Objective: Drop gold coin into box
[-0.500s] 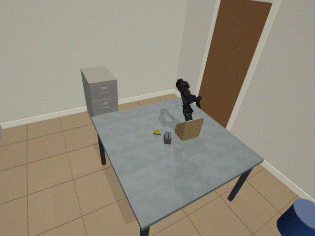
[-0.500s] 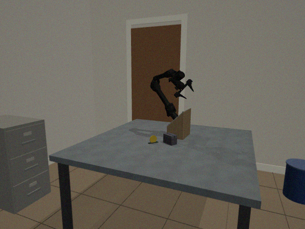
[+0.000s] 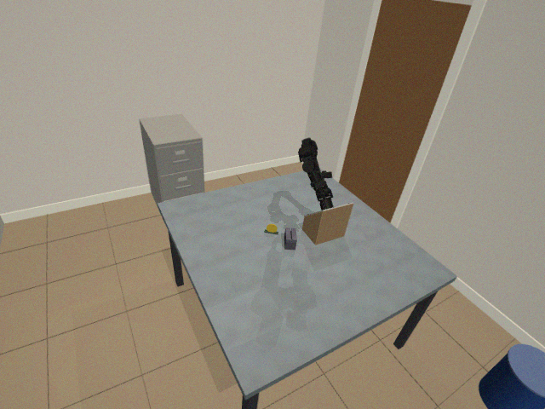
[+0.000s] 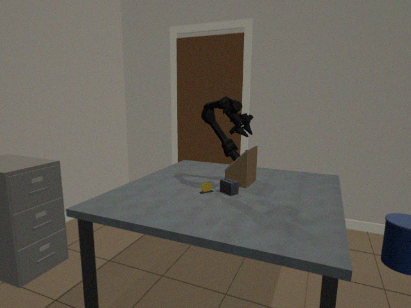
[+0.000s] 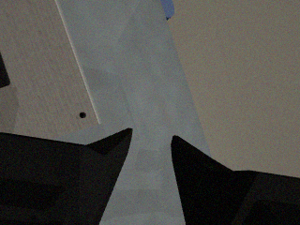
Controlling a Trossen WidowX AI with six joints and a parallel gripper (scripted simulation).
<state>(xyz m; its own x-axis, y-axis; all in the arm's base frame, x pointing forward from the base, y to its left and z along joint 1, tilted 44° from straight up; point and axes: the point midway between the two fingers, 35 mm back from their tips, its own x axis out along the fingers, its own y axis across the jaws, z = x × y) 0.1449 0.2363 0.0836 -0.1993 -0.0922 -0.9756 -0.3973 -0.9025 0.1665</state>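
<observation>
Right now my gripper tip is 31 cm above the gold coin, 20 cm to the left of it and 18 cm short of it.
</observation>
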